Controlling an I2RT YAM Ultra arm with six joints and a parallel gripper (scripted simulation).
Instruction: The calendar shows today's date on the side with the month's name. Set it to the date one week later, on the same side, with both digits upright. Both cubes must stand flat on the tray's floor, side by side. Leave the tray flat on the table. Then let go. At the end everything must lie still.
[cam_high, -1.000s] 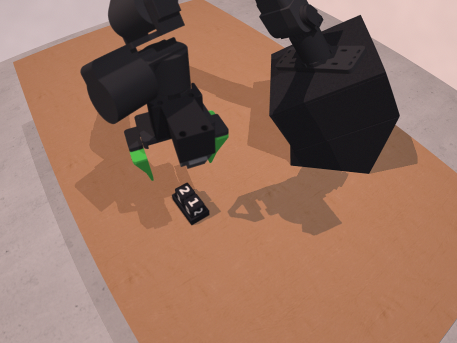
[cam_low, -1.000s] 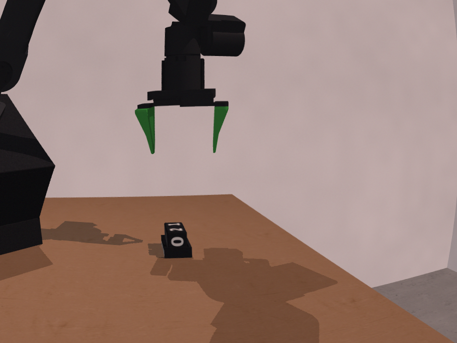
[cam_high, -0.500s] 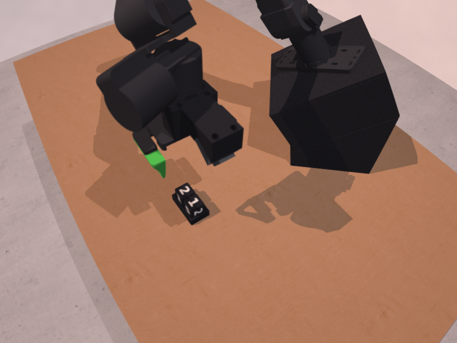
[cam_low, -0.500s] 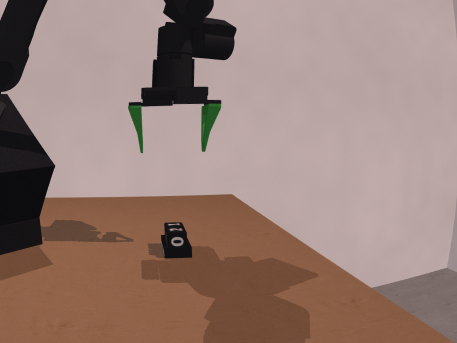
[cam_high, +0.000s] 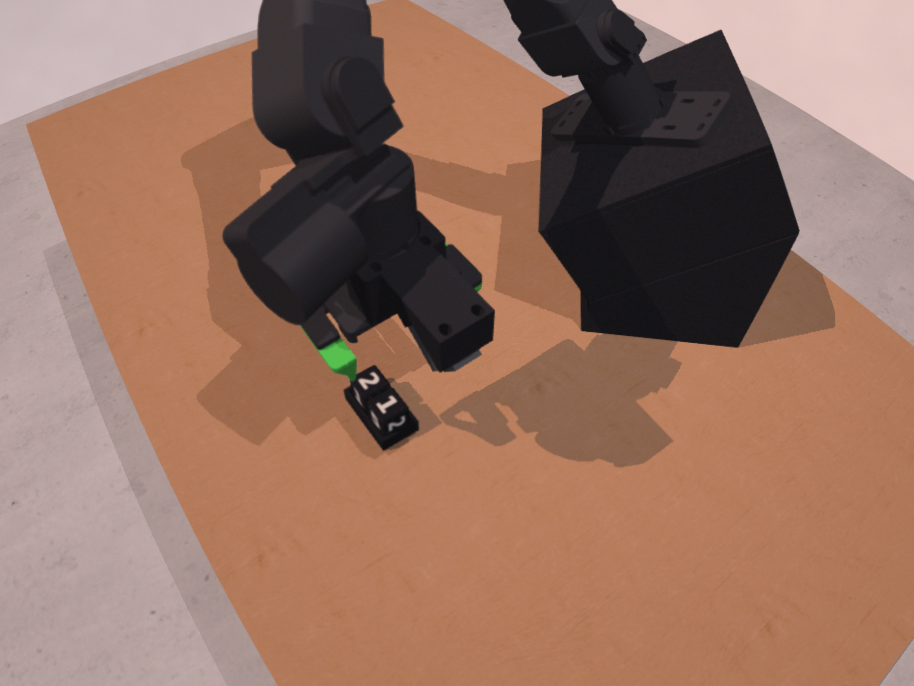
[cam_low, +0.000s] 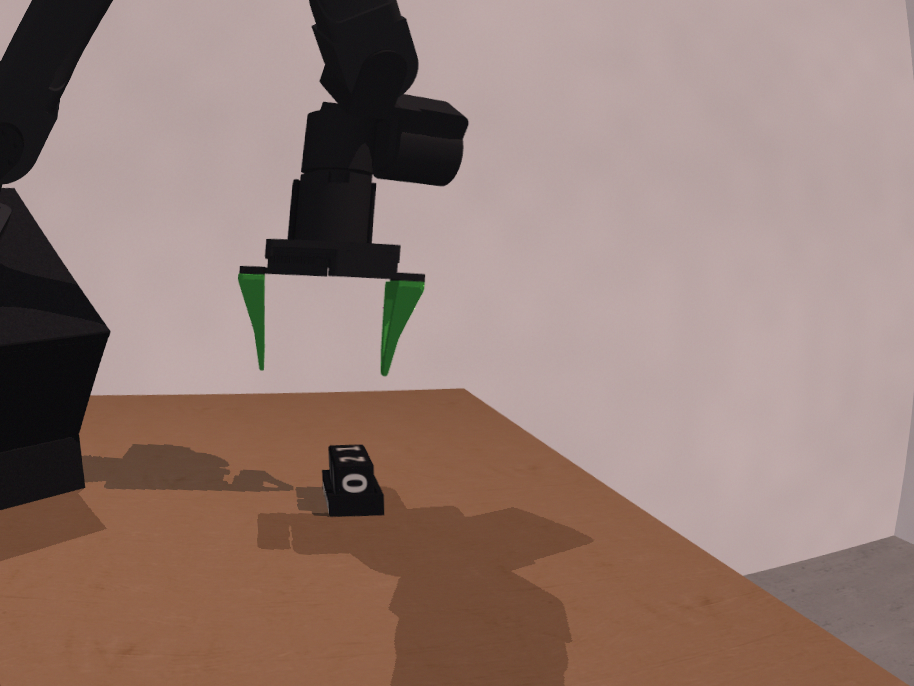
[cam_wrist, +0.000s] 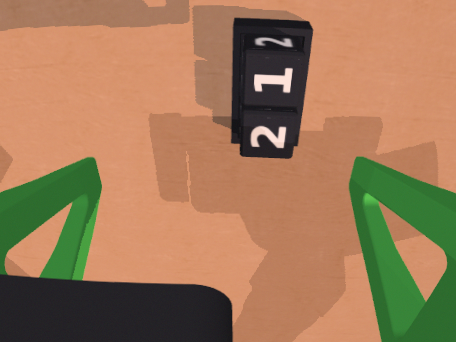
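Right now the black tray is 10 mm ahead of my hand, 10 mm to the right of it and 100 mm below it.
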